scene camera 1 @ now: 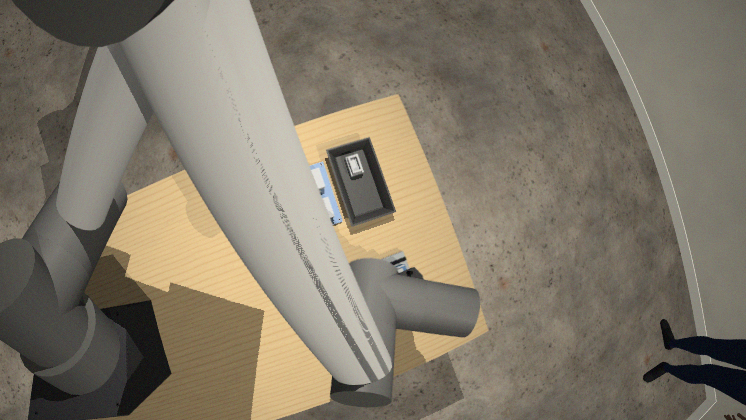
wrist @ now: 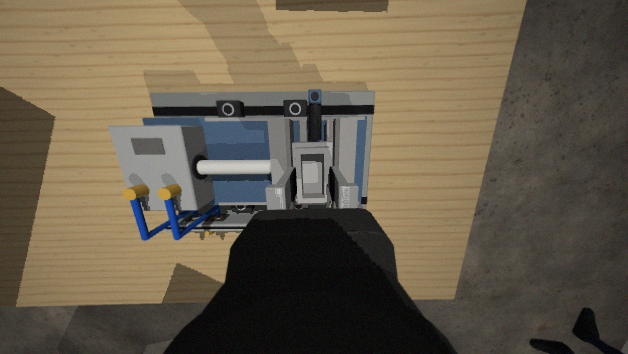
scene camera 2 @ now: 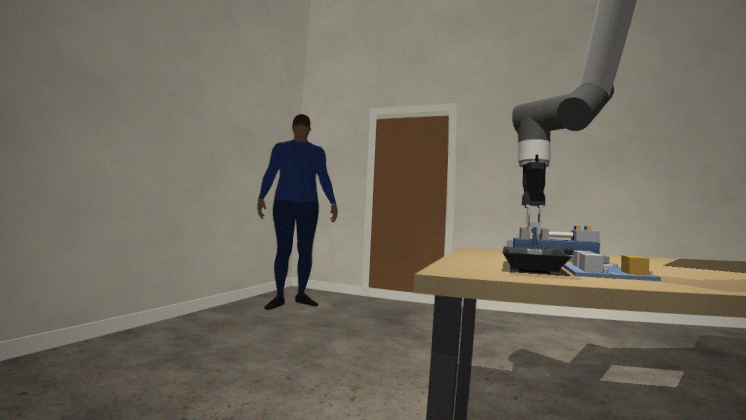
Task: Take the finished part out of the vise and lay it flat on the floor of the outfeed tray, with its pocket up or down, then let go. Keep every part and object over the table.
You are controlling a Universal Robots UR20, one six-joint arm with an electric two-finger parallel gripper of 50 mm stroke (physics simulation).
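Places are measured from the arm's base along level axes (x back, y right, z up), in millimetres.
Pixels of known places: gripper, fingertip midpoint: [wrist: 313,177] [scene camera 2: 533,224]; arm's base, link origin: [scene camera 1: 83,351].
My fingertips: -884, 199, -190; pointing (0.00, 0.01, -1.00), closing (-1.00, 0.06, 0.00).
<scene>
Ahead of a thing's pixels: the offset from my fingertips to its top centre, as dx, dy, dz. "spot": to the spot under its first point.
The finished part @[+0, -3, +8] [wrist: 312,148], a light grey block with a rectangular pocket facing up, sits between the grey jaws of the blue vise @[+67, -5, -8] [wrist: 235,191] [scene camera 2: 558,244]. A visible gap separates it from the jaws. My gripper [wrist: 313,177] [scene camera 2: 533,221] points down over the vise and is shut on the part, with one pad against each long side. The arm hides the gripper in scene camera 1. The dark outfeed tray [scene camera 1: 381,180] [scene camera 2: 537,261] stands on the table. Another pocketed part @[-60, -382, -60] [scene camera 1: 354,164] lies in it, pocket up, near one end.
A black rod with a blue end @[-6, -51, -11] [wrist: 314,120] reaches across the vise to the part. The vise's grey cylinder block @[+162, -17, -11] [wrist: 157,167] carries blue hoses. A light blue plate @[spot: +53, -256, -99] [scene camera 1: 336,219] beside the tray bears grey blocks @[+66, -387, -63] [scene camera 2: 588,261] and a yellow block @[+157, -397, -63] [scene camera 2: 635,265]. A person [scene camera 2: 295,172] stands beyond the table.
</scene>
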